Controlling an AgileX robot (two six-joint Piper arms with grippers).
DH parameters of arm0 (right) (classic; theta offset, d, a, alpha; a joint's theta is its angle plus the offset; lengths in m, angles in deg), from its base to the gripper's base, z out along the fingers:
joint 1: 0 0.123 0 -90
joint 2: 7.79 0 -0.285 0
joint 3: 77.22 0 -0.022 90
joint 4: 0 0.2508 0 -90
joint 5: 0 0 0.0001 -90
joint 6: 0 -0.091 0 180
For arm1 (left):
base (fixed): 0 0 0 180
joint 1: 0 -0.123 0 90
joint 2: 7.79 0 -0.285 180
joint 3: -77.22 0 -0.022 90
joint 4: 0 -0.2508 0 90
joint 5: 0 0 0.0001 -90
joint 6: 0 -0.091 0 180
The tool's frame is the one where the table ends.
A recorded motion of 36 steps. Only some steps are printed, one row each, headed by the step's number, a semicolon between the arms.
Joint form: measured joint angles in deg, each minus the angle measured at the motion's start. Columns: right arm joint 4, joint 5, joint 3, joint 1, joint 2, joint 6; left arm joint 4, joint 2, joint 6, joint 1, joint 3, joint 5.
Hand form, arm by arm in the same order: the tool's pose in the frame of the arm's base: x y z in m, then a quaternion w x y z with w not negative. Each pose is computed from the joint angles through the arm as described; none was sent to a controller.
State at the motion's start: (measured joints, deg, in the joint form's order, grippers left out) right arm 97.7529 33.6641 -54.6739 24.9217 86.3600 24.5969; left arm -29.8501 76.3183 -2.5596 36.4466 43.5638 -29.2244
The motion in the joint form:
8: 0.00 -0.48 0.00 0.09 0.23 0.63; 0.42 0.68 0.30 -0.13 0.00 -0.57
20: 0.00 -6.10 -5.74 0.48 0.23 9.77; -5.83 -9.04 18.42 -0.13 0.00 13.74
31: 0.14 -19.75 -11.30 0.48 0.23 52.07; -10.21 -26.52 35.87 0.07 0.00 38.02
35: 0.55 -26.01 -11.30 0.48 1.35 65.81; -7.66 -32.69 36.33 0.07 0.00 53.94
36: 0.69 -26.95 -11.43 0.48 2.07 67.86; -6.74 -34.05 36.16 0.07 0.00 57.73
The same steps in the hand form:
8: 0.2747 0.1827 0.2847 0.17066 0.18549 0.78878 0.56062; 0.2232 -0.1916 0.3036 0.68194 0.45384 0.55717 -0.13617
20: 0.2899 0.1840 0.3132 0.27484 0.12874 0.78391 0.54164; 0.2016 -0.1657 0.3292 0.65023 0.38931 0.63279 -0.15879
31: 0.3114 0.1720 0.3399 0.52532 -0.10091 0.77759 0.33047; 0.1566 -0.1047 0.3675 0.64245 0.24577 0.71332 -0.13425
35: 0.3206 0.1656 0.3312 0.56254 -0.15992 0.77974 0.22355; 0.1385 -0.0737 0.3662 0.60527 0.18015 0.77056 -0.08617
36: 0.3239 0.1656 0.3272 0.56344 -0.16858 0.78189 0.20678; 0.1337 -0.0667 0.3649 0.59315 0.16546 0.78419 -0.07640

